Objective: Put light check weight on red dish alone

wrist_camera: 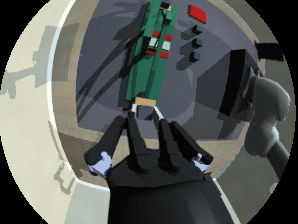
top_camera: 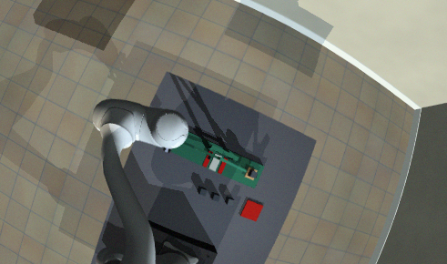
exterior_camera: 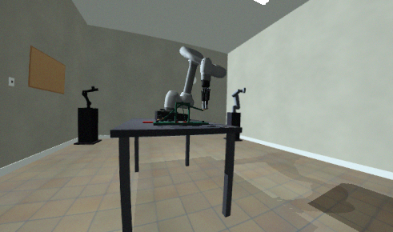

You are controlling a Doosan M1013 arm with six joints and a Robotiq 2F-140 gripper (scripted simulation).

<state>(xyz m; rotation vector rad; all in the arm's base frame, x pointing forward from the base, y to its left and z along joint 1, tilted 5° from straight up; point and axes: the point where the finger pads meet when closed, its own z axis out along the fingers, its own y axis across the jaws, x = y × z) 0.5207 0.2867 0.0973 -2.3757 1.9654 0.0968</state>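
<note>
My gripper is now 11 cm past the red dish, 51 cm to the left of it and 17 cm above it. Round my hand: green rocker balance 3 cm ahead, 21 cm to the right, 8 cm below.
</note>
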